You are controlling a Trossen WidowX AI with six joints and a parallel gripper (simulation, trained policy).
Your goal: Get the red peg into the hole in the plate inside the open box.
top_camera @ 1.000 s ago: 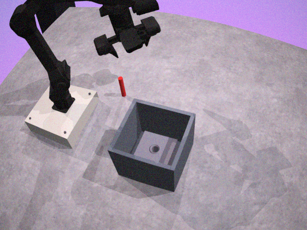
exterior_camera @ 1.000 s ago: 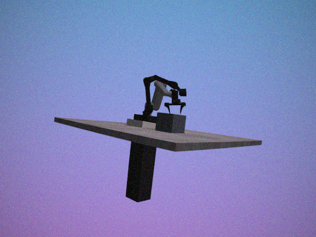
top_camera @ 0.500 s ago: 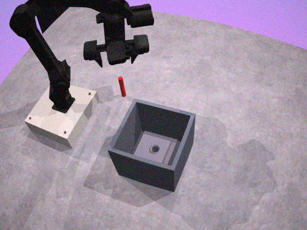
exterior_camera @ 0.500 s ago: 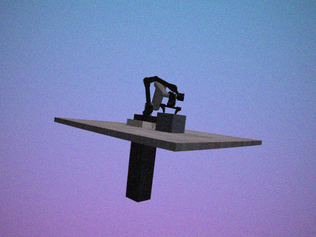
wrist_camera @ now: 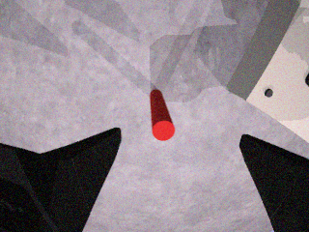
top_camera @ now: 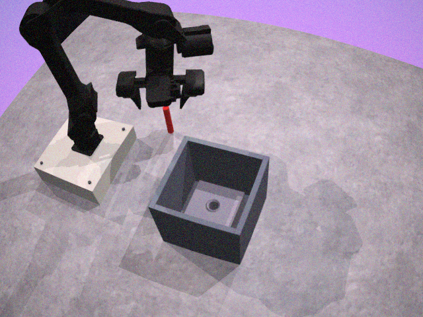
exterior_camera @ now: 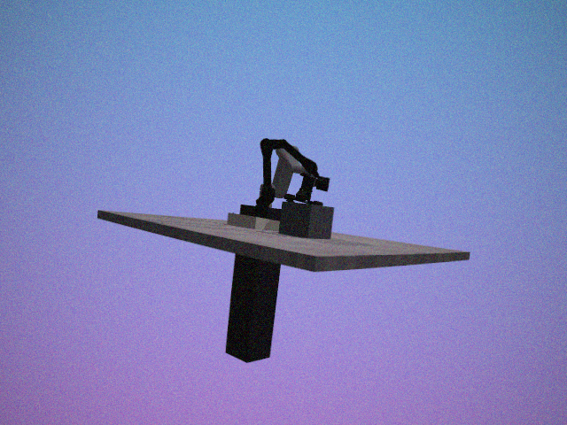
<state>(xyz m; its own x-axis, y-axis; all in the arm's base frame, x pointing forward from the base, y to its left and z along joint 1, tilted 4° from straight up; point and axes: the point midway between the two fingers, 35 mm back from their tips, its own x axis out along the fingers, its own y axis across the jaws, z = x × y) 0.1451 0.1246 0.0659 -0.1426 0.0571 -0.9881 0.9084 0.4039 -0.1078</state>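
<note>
Now: the red peg 20 mm ahead of my gripper tip and 30 mm below it. The rest, counted from my gripper tip: plate: 200 mm ahead, 190 mm to the right, 30 mm below.
</note>
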